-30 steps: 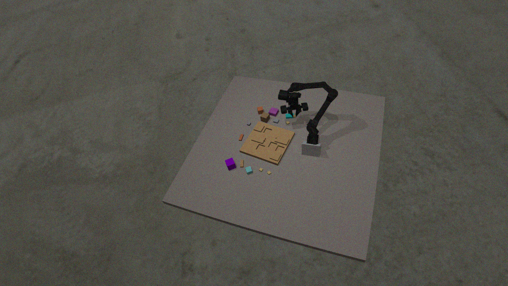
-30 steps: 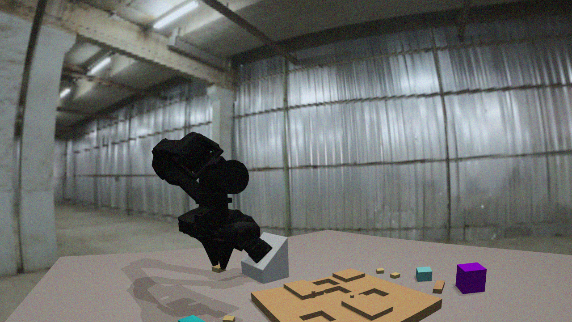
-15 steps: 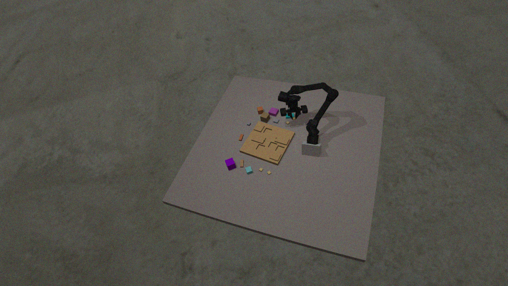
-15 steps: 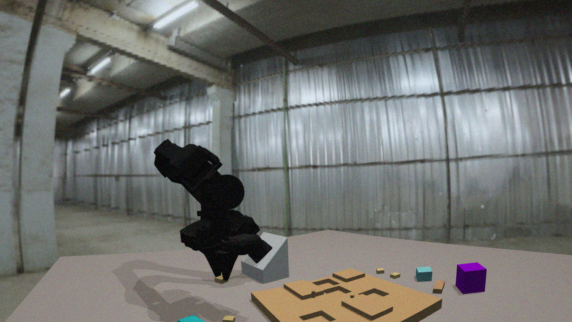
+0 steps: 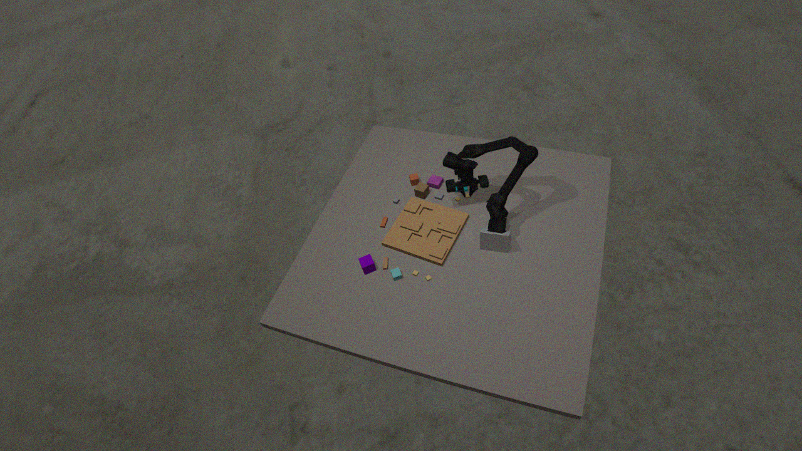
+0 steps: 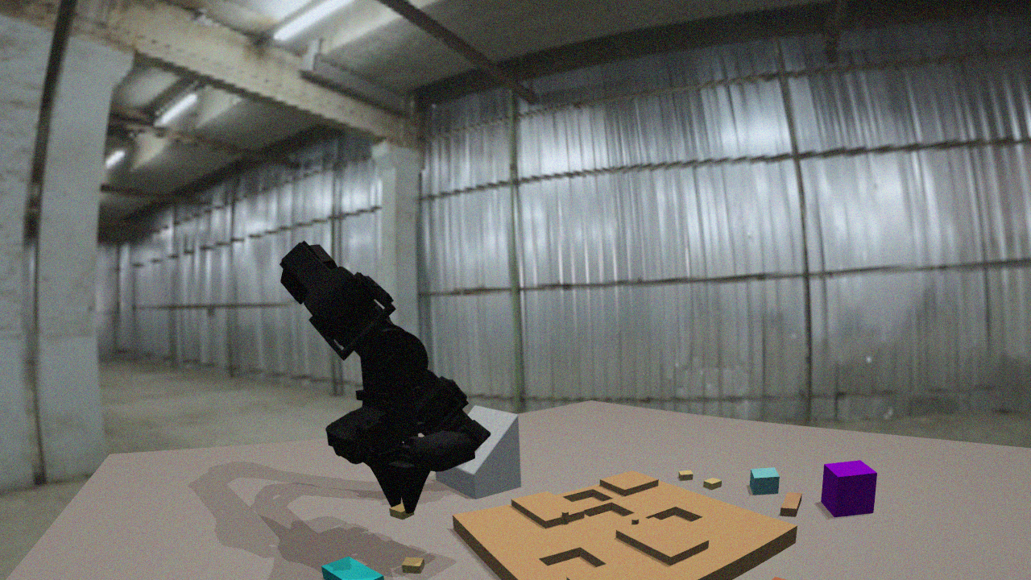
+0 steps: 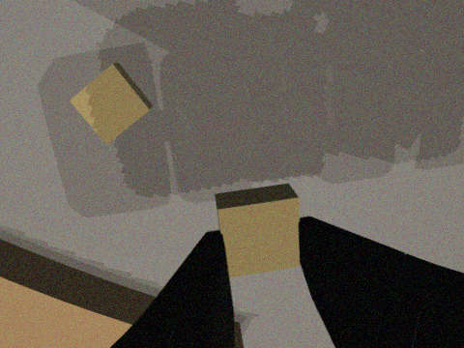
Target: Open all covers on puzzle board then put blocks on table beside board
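Right now my gripper tip is 60 mm short of the teal block, 80 mm to the left of it and 40 mm above it. Round my gripper tip: magenta block: 190 mm ahead, 70 mm to the right, 40 mm below; brown block: 230 mm ahead, 10 mm to the left, 30 mm below; orange cube: 300 mm ahead, 50 mm to the right, 30 mm below.
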